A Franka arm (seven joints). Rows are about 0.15 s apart.
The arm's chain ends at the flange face. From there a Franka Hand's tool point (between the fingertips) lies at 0.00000 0.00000 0.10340 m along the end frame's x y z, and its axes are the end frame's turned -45 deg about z.
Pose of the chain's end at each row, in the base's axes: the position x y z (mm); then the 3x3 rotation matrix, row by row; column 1 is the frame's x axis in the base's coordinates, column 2 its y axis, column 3 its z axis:
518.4, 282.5, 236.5; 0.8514, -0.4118, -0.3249; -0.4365, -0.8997, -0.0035; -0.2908, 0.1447, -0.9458
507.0, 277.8, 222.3; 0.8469, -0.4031, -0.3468; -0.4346, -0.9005, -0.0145; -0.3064, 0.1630, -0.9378
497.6, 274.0, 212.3; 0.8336, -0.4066, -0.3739; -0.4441, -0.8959, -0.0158; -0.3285, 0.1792, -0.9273
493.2, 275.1, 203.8; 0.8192, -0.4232, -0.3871; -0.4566, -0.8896, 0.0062; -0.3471, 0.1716, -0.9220
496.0, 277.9, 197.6; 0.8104, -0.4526, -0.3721; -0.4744, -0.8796, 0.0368; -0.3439, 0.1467, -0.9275
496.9, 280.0, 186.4; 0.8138, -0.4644, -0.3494; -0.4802, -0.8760, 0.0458; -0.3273, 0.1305, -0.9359
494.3, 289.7, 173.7; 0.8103, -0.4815, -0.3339; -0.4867, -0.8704, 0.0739; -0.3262, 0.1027, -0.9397
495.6, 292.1, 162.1; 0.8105, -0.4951, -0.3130; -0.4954, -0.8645, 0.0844; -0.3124, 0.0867, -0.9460
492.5, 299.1, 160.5; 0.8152, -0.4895, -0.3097; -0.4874, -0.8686, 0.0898; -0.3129, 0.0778, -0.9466
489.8, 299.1, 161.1; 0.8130, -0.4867, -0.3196; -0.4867, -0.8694, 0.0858; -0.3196, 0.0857, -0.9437
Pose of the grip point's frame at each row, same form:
484.8, 282.1, 138.7; 0.8932, 0.3108, -0.3249; 0.3275, -0.9448, -0.0035; -0.3079, -0.1033, -0.9458
471.1, 276.3, 125.3; 0.8839, 0.3138, -0.3468; 0.3294, -0.9441, -0.0145; -0.3319, -0.1014, -0.9378
458.9, 272.4, 116.4; 0.8770, 0.3019, -0.3739; 0.3195, -0.9475, -0.0158; -0.3590, -0.1056, -0.9273
453.2, 275.7, 108.5; 0.8785, 0.2800, -0.3871; 0.3062, -0.9519, 0.0062; -0.3668, -0.1241, -0.9220
457.5, 281.7, 101.7; 0.8931, 0.2530, -0.3721; 0.2865, -0.9574, 0.0368; -0.3469, -0.1394, -0.9275
460.8, 284.7, 89.6; 0.9038, 0.2471, -0.3494; 0.2799, -0.9590, 0.0458; -0.3237, -0.1392, -0.9359
459.8, 297.3, 76.5; 0.9134, 0.2325, -0.3339; 0.2713, -0.9596, 0.0739; -0.3033, -0.1580, -0.9397
463.2, 300.8, 64.3; 0.9232, 0.2230, -0.3130; 0.2610, -0.9616, 0.0844; -0.2822, -0.1596, -0.9460
460.5, 308.4, 62.6; 0.9226, 0.2303, -0.3097; 0.2695, -0.9588, 0.0898; -0.2763, -0.1662, -0.9466
456.8, 308.0, 63.5; 0.9190, 0.2307, -0.3196; 0.2706, -0.9589, 0.0858; -0.2866, -0.1654, -0.9437

